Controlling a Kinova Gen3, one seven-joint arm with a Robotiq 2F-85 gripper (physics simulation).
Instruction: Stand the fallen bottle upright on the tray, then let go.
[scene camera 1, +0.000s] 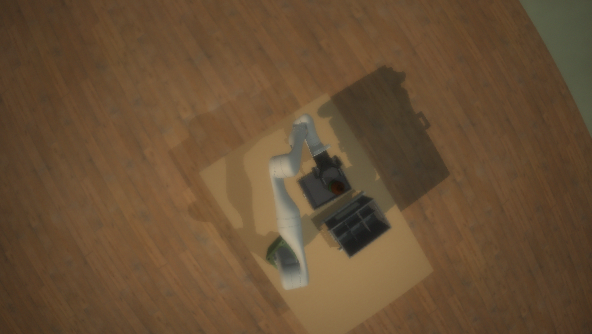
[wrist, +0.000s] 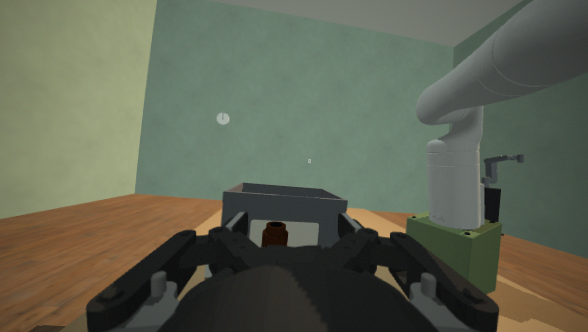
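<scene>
The brown bottle stands upright on the dark tray, near the tray's corner on the side of the grey divided box. In the wrist view its neck and open mouth show above the gripper's body, and its lower part is hidden. My gripper is open with nothing between its fingers. It is beside the bottle, and in the wrist view the bottle's neck shows beyond the gripper, between the two fingers in the picture. The exact gap to the bottle cannot be told.
A grey divided box stands next to the tray, beyond the bottle in the wrist view. The arm's green base block stands to the right in the wrist view. The white arm reaches over the table from that base.
</scene>
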